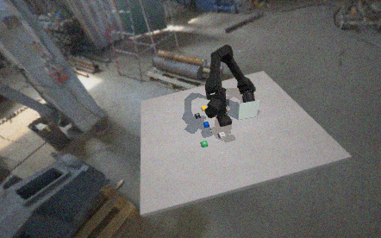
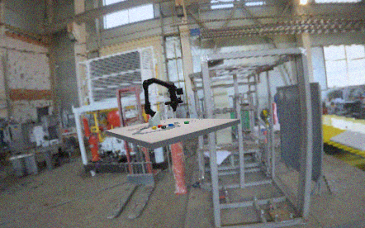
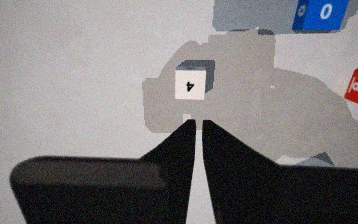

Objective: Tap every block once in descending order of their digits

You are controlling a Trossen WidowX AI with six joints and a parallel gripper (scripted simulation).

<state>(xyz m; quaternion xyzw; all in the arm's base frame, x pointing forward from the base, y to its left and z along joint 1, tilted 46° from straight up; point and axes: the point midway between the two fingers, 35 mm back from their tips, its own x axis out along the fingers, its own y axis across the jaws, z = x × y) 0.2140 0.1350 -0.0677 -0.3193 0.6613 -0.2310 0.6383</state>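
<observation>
Right now my gripper tip is 110 mm above the white block and 10 mm past it. From my gripper tip the other things lie so: green block 110 mm below, 110 mm ahead, 50 mm to the left; then red block 190 mm to the right, 110 mm below, 20 mm ahead; then blue block 110 mm below, 100 mm to the right, 80 mm ahead.
</observation>
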